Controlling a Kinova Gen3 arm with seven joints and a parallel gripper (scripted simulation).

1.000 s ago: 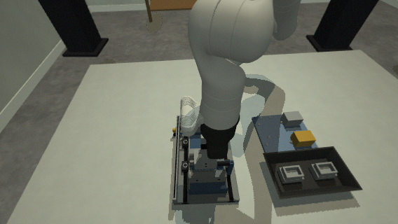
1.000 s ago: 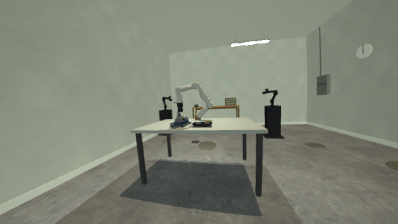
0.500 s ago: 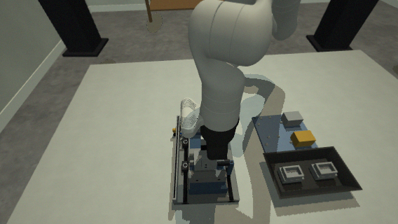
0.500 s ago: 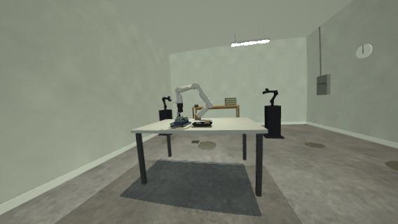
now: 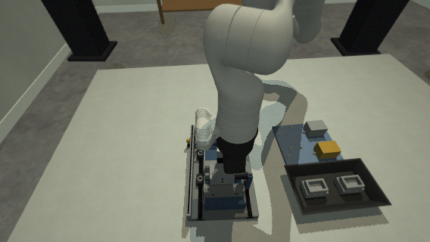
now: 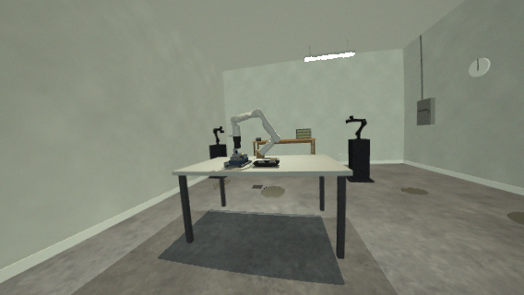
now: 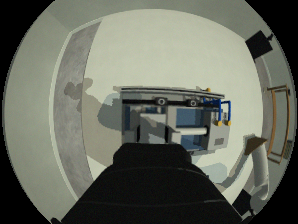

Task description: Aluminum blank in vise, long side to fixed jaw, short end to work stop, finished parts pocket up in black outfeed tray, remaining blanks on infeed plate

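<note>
Right now the gray aluminum blank is 30 mm below my hand. Round my hand: yellow brass blank: 130 mm behind, 350 mm to the left, 100 mm below.
</note>
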